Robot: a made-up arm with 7 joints. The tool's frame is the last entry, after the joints.
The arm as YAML. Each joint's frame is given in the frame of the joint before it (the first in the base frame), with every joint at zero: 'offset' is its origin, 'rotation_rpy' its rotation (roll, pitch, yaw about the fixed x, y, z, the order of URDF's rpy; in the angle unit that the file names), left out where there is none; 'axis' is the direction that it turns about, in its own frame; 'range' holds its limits. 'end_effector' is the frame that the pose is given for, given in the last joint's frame.
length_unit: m
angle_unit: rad
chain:
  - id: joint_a
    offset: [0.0, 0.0, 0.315]
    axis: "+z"
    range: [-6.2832, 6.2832]
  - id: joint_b
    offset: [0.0, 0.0, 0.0]
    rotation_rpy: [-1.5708, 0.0, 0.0]
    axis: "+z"
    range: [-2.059, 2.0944]
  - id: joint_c
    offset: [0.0, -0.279, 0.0]
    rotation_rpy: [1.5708, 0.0, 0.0]
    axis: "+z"
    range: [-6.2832, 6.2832]
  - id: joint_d
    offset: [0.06, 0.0, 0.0]
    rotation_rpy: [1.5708, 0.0, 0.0]
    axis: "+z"
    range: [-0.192, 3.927]
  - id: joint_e
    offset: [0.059, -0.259, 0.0]
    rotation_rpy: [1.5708, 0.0, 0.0]
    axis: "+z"
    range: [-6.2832, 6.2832]
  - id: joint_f
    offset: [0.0, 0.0, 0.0]
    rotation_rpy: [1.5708, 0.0, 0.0]
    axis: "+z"
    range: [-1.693, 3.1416]
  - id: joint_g
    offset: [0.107, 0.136, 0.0]
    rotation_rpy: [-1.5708, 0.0, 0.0]
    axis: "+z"
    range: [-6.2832, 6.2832]
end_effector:
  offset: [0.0, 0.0, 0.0]
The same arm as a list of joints. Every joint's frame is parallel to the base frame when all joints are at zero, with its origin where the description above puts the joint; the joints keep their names.
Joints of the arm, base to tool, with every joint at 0 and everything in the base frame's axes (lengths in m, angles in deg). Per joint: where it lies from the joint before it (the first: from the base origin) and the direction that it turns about. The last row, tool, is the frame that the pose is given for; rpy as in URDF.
joint_a: axis +z origin 0 0 0.315
joint_b: axis +y origin 0 0 0
joint_c: axis +z origin 0 0 0.279
joint_d: axis -y origin 0.06 0 0
joint_e: axis -z origin 0.059 0 -0.259
joint_f: axis +y origin 0 0 0
joint_g: axis -z origin 0.107 0 -0.136
tool: origin 0 0 0 rpy -180 0 0
Joint limits (deg, base to tool): -360..360 -117.97..120 -360..360 -11..225 -360..360 -97..180 -360..360

